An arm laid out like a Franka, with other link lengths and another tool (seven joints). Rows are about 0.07 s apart.
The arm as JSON. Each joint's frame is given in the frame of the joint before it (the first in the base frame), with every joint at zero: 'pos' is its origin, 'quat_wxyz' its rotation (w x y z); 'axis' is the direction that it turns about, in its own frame. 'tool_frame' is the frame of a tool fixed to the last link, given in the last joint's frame.
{
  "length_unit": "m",
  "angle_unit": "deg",
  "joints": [
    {
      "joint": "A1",
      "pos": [
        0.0,
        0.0,
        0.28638
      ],
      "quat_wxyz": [
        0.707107,
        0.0,
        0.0,
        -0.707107
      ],
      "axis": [
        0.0,
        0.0,
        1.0
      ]
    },
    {
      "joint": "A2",
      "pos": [
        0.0,
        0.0,
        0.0
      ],
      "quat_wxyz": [
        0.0,
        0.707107,
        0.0,
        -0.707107
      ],
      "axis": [
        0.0,
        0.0,
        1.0
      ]
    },
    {
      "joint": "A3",
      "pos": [
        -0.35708,
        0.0,
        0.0
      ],
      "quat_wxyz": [
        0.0,
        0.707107,
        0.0,
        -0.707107
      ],
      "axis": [
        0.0,
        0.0,
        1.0
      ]
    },
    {
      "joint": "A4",
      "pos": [
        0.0,
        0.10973,
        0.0
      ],
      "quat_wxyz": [
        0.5,
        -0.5,
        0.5,
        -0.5
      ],
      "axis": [
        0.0,
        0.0,
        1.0
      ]
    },
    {
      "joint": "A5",
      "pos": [
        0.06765,
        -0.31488,
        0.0
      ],
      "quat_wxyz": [
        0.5,
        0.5,
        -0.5,
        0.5
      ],
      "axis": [
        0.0,
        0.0,
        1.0
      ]
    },
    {
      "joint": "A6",
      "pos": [
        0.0,
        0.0,
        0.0
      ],
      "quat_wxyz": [
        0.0,
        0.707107,
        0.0,
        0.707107
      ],
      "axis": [
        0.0,
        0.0,
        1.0
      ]
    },
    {
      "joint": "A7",
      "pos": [
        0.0,
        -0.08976,
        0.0
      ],
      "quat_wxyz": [
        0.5,
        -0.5,
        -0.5,
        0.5
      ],
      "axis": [
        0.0,
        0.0,
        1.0
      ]
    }
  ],
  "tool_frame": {
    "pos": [
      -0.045,
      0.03,
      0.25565
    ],
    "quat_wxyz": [
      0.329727,
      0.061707,
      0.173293,
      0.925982
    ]
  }
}
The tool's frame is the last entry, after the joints.
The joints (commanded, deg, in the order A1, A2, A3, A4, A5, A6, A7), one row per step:
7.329, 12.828, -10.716, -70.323, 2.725, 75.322, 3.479
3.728, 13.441, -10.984, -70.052, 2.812, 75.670, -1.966
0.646, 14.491, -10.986, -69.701, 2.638, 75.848, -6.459
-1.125, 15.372, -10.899, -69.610, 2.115, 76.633, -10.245
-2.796, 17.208, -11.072, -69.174, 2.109, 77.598, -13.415
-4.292, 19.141, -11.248, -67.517, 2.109, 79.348, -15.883
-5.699, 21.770, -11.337, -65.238, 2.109, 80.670, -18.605
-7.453, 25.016, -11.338, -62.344, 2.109, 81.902, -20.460
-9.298, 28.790, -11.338, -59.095, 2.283, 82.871, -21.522
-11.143, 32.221, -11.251, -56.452, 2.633, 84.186, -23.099
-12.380, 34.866, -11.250, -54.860, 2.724, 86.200, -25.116
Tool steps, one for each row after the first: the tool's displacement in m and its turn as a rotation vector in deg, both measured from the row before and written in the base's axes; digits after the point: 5 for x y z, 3 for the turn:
0.00154, -0.03483, -0.00329, 0.630, -0.106, 1.555
0.00059, -0.02920, -0.00784, 0.318, 0.458, 1.364
0.00216, -0.01776, -0.00727, -0.117, 0.045, 2.020
0.00604, -0.01787, -0.01444, 0.166, 0.424, 1.338
0.01337, -0.01843, -0.00617, -0.427, -1.392, 0.923
0.01400, -0.01694, -0.01050, -0.447, -0.841, 1.411
0.01534, -0.02147, -0.01403, -0.637, -0.691, 0.367
0.01493, -0.02286, -0.01903, -0.517, -0.285, -0.441
0.01244, -0.02161, -0.01971, -0.223, -0.412, 0.151
0.01091, -0.01697, -0.01730, -0.512, -0.724, 1.070

